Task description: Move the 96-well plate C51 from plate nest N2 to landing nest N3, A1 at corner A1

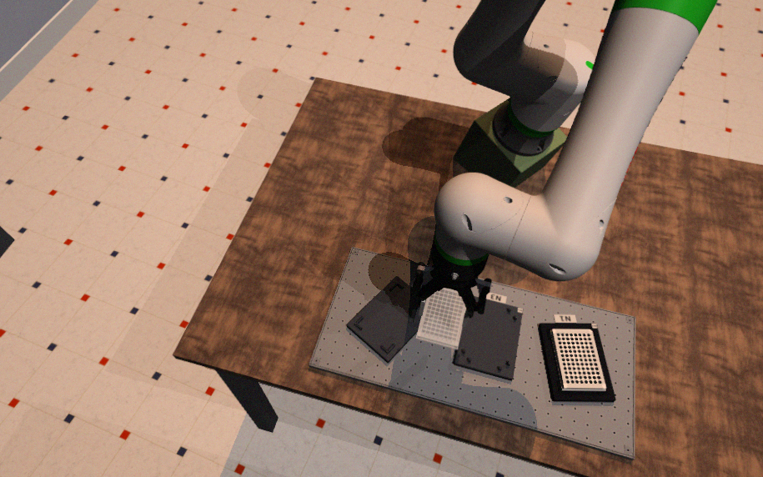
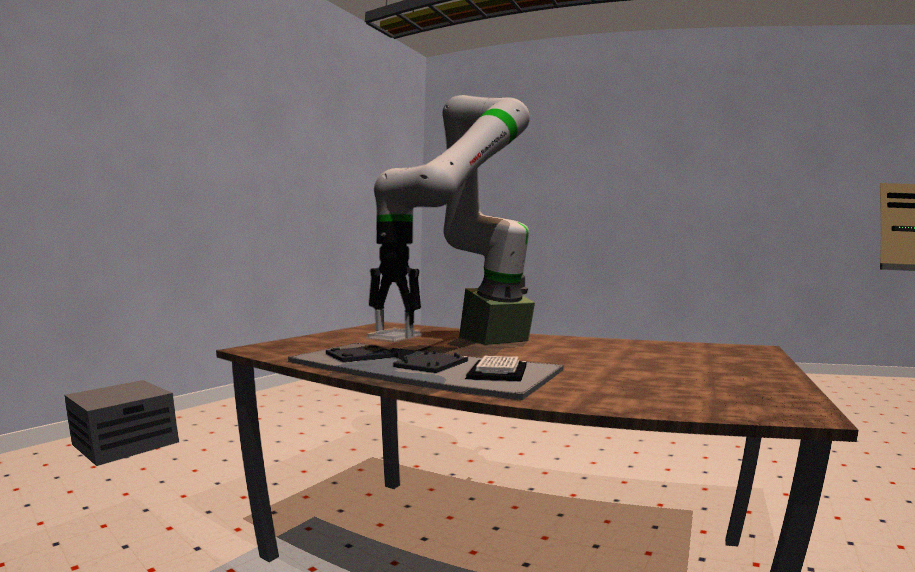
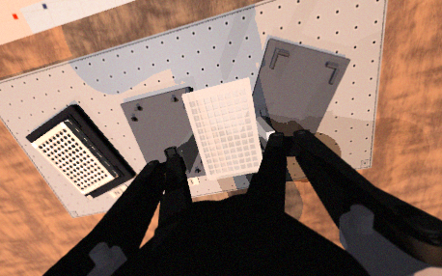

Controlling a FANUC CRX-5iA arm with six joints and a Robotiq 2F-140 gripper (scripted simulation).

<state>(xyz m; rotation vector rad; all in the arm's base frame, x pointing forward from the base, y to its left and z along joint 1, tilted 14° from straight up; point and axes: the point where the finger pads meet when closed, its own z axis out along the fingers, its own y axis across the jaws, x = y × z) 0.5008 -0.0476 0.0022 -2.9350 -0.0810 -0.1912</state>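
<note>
The landing nest N3 lies 10 cm to the left of my hand, 8 cm below it and 1 cm behind it. The rest, counted from my hand: dark plate nest N2: 10 cm to the right, 8 cm below, 2 cm ahead; then white 96-well plate C51: 2 cm below; then N2 label: 9 cm below, 7 cm to the right, 7 cm behind.
</note>
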